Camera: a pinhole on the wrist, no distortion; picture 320 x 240 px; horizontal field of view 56.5 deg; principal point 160.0 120.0 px. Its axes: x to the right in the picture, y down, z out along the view. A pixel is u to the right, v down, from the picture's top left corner.
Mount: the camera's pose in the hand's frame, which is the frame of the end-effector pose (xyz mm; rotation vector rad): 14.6 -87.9 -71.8 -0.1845 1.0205 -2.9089
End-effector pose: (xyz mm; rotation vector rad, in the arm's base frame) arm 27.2 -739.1 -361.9 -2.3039 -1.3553 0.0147
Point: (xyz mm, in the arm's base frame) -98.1 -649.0 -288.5
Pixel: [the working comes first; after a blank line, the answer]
In the camera's frame: 2.1 19.1 106.4

166 173
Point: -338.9 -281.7 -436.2
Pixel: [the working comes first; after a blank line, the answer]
In the camera's frame: -87.8 40.0 560.5

113 141
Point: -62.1 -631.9 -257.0
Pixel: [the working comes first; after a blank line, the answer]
In the camera's frame: -40.9 30.3 81.9

11 230
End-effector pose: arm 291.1 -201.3 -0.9 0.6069 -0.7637 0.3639
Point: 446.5 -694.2 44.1
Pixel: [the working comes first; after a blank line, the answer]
In the camera's frame: -15.3 74.8 481.8

151 166
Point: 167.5 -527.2 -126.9
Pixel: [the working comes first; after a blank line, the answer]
In the camera's frame: 256.8 -57.1 273.1

outside the picture
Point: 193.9 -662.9 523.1
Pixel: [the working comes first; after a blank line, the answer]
In the camera's frame: -191.3 -425.0 597.8

outside the picture
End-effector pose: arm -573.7 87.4 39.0 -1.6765 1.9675 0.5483
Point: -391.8 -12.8 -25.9
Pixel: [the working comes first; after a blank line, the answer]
In the camera's frame: -63.1 31.9 141.8

28 187
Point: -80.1 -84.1 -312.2
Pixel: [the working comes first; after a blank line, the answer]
In the camera's frame: -203.3 142.5 532.1

46 200
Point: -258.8 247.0 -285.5
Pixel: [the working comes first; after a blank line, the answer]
In the camera's frame: 43.9 -137.1 477.3

187 34
